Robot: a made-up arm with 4 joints.
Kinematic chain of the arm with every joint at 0, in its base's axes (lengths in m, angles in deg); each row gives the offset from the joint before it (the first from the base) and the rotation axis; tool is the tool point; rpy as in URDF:
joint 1: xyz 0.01 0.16 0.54 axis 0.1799 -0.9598 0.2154
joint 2: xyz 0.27 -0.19 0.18 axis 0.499 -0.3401 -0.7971
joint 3: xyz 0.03 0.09 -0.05 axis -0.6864 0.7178 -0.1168
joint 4: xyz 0.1 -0.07 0 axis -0.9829 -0.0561 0.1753
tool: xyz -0.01 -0.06 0.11 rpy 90 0 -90
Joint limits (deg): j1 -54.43..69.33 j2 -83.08..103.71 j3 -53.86..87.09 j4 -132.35..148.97
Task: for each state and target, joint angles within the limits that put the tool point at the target. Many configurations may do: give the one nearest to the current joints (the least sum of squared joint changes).
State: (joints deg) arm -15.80 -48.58 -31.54 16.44
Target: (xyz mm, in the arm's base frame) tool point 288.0 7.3 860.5
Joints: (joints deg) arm 20.90 -43.11 -35.69 22.51
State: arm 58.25 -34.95 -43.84 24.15
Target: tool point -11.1 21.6 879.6
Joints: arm 66.59 -61.88 -47.66 62.08
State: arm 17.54 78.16 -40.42 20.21
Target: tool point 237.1 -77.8 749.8
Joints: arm -0.34 103.14 -53.86 57.27
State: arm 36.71 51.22 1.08 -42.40
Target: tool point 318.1 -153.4 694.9
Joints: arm 10.10 44.52 -8.83 -54.27
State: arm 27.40 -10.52 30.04 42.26
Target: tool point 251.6 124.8 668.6
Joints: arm 19.20 -55.37 45.42 76.88
